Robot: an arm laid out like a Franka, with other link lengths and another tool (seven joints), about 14 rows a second.
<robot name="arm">
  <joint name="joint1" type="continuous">
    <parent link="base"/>
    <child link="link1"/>
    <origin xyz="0 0 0.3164" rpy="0 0 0"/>
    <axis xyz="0 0 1"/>
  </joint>
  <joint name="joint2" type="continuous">
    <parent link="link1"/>
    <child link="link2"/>
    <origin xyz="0 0 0" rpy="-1.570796 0 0"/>
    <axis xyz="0 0 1"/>
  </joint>
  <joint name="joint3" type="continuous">
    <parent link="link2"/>
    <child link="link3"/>
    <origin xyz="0 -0.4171 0" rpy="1.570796 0 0"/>
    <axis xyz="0 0 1"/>
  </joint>
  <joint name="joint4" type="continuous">
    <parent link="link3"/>
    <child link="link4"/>
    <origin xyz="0.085 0 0" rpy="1.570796 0 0"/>
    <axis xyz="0 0 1"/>
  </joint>
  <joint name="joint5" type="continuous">
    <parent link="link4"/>
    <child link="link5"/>
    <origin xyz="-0.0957 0.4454 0" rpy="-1.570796 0 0"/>
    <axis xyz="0 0 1"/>
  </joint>
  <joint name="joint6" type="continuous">
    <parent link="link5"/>
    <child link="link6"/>
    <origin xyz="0 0 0" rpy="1.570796 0 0"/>
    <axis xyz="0 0 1"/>
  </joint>
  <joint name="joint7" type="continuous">
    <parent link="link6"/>
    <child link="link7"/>
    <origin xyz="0.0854 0 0" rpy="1.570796 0 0"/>
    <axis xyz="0 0 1"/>
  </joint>
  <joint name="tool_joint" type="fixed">
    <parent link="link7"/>
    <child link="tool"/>
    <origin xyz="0.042 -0.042 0.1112" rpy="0.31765 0 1.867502"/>
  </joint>
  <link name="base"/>
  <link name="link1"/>
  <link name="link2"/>
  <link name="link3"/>
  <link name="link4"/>
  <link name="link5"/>
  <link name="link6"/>
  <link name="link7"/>
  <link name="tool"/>
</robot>
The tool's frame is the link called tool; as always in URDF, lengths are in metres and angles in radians. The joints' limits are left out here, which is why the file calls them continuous.
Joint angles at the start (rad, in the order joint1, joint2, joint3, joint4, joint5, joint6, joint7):
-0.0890, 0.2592, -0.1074, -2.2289, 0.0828, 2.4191, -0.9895
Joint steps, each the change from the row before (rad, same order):
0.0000, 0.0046, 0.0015, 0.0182, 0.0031, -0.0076, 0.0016
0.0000, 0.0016, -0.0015, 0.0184, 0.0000, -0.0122, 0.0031
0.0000, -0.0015, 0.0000, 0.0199, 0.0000, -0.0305, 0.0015
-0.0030, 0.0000, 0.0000, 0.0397, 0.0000, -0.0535, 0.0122
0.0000, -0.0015, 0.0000, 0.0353, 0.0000, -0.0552, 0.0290
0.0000, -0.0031, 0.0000, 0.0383, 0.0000, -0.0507, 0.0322
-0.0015, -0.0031, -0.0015, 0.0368, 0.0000, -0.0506, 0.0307
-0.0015, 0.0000, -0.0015, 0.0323, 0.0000, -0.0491, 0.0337
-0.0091, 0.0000, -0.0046, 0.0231, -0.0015, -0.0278, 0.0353
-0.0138, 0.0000, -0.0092, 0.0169, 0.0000, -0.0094, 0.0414
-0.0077, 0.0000, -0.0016, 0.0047, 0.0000, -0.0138, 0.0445
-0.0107, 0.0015, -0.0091, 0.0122, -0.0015, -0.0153, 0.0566
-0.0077, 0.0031, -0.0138, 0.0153, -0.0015, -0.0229, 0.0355
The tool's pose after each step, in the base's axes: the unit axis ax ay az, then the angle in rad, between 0 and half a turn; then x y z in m. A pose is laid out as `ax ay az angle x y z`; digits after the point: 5 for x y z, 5 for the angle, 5 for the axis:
-0.83886 0.54178 -0.05283 2.86878 0.61195 -0.05838 0.29296
-0.83788 0.54306 -0.05520 2.86720 0.61792 -0.06010 0.29895
-0.83773 0.54374 -0.05061 2.86867 0.62235 -0.06041 0.30639
-0.83407 0.54987 -0.04444 2.87218 0.63188 -0.06310 0.32017
-0.82645 0.56179 -0.03704 2.87970 0.64019 -0.06358 0.33314
-0.81792 0.57432 -0.03410 2.88482 0.64965 -0.06433 0.34912
-0.80879 0.58729 -0.03073 2.89121 0.65766 -0.06683 0.36477
-0.79844 0.60155 -0.02495 2.90154 0.66413 -0.06917 0.37658
-0.78437 0.61974 -0.02610 2.91046 0.66905 -0.07889 0.38546
-0.76470 0.64349 -0.03399 2.91632 0.67347 -0.09520 0.39272
-0.74736 0.66358 -0.03328 2.92811 0.67484 -0.10199 0.39368
-0.72246 0.69044 -0.03668 2.94344 0.67768 -0.11648 0.39704
-0.70355 0.70972 -0.03640 2.95911 0.67893 -0.13151 0.40049

